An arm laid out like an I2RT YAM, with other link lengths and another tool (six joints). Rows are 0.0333 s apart.
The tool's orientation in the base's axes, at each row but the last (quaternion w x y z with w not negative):
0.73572 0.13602 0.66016 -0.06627
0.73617 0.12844 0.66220 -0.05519
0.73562 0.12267 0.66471 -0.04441
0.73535 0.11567 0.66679 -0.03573
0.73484 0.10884 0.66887 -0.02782
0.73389 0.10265 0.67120 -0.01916
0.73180 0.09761 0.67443 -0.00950
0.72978 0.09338 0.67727 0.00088
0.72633 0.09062 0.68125 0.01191
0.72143 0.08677 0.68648 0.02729
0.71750 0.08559 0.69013 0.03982
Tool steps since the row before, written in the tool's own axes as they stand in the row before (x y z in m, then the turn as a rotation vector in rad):
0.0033 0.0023 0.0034 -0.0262 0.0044 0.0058
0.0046 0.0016 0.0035 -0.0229 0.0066 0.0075
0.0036 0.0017 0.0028 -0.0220 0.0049 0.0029
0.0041 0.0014 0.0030 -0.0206 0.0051 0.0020
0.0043 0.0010 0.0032 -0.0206 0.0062 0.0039
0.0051 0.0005 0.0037 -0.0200 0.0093 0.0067
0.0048 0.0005 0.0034 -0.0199 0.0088 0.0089
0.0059 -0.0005 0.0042 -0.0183 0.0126 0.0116
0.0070 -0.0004 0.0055 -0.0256 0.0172 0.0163
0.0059 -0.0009 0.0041 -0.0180 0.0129 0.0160
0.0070 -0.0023 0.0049 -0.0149 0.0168 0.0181
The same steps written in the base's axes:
0.0043 0.0015 -0.0027 0.0036 0.0004 0.0269
0.0043 0.0010 -0.0040 0.0062 0.0023 0.0241
0.0035 0.0013 -0.0031 0.0015 0.0019 0.0226
0.0037 0.0011 -0.0036 0.0008 0.0024 0.0212
0.0038 0.0008 -0.0039 0.0028 0.0031 0.0215
0.0042 0.0004 -0.0047 0.0062 0.0057 0.0215
0.0039 0.0005 -0.0044 0.0083 0.0049 0.0215
0.0046 -0.0003 -0.0056 0.0115 0.0085 0.0206
0.0059 0.0000 -0.0067 0.0162 0.0114 0.0287
0.0043 -0.0003 -0.0058 0.0159 0.0084 0.0205
0.0051 -0.0014 -0.0071 0.0184 0.0127 0.0182

